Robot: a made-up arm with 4 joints.
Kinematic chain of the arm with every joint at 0, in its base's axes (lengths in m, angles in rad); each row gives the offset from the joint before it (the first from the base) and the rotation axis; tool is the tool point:
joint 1: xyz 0 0 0.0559 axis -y
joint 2: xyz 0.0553 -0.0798 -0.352 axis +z
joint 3: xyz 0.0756 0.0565 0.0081 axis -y
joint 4: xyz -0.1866 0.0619 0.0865 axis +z
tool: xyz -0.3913 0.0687 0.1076
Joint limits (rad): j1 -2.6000..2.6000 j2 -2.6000..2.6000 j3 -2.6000..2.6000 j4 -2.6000..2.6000
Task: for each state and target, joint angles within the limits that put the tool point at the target. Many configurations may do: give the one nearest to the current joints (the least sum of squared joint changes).
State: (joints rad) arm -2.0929 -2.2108 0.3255 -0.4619
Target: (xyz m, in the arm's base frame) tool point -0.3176 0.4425 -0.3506
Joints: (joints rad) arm -1.2856 -1.4675 0.4758 -0.2952
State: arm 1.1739 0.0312 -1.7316 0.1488
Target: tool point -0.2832 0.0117 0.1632
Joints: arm 1.6778 0.0540 -1.2669 0.2530
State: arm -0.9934 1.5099 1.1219 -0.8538
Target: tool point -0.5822 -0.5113 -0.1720
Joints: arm -0.7107 1.8136 0.9048 -0.7758
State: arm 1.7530 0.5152 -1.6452 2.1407
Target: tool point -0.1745 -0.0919 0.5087
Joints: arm 2.3142 0.7498 -1.6400 1.7618
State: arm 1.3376 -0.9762 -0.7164 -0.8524
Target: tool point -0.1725 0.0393 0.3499
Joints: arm 1.2678 -1.1108 -1.0699 -0.0554
